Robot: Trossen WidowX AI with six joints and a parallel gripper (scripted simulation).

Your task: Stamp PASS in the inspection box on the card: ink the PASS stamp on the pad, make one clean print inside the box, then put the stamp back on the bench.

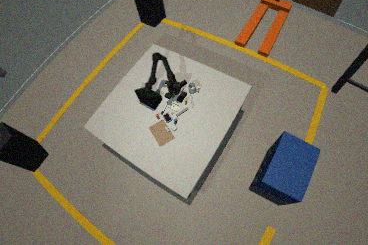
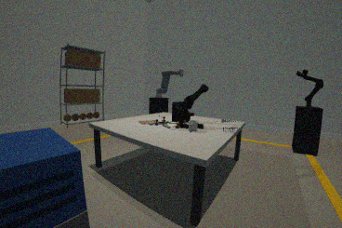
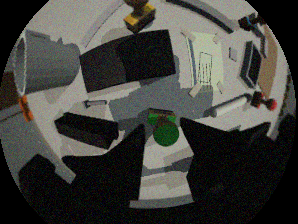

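Right now my gripper tip is 2 cm above the green stamp. From my gripper tip the other things lie so: light cylinder (18 cm to the right, 3 cm below, 1 cm ahead); then mug-like item (17 cm to the left, 13 cm ahead); then dark ink pad (23 cm to the right, 9 cm ahead, 3 cm below).
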